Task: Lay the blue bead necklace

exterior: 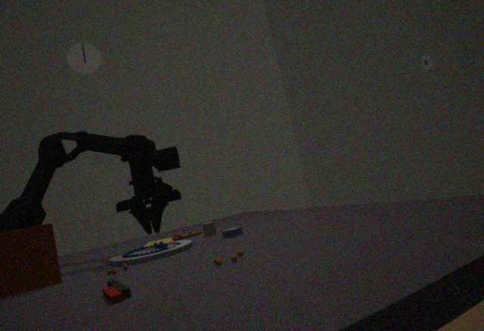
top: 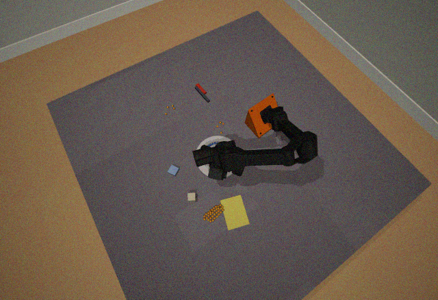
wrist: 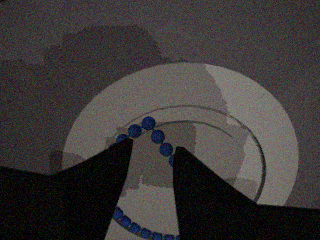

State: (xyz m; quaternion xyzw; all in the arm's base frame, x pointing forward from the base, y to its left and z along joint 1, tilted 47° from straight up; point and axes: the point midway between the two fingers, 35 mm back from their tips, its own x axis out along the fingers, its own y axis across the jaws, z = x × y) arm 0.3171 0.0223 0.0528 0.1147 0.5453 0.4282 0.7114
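Now: the round white bead board 3 cm behind my gripper tip, 5 cm to the right of it and 4 cm below it. From my gripper tip the other things lie so: cream cube: 17 cm ahead, 2 cm to the left, 3 cm below; yellow sheet: 7 cm ahead, 18 cm to the left, 4 cm below; light blue cube: 16 cm ahead, 12 cm to the right, 4 cm below.
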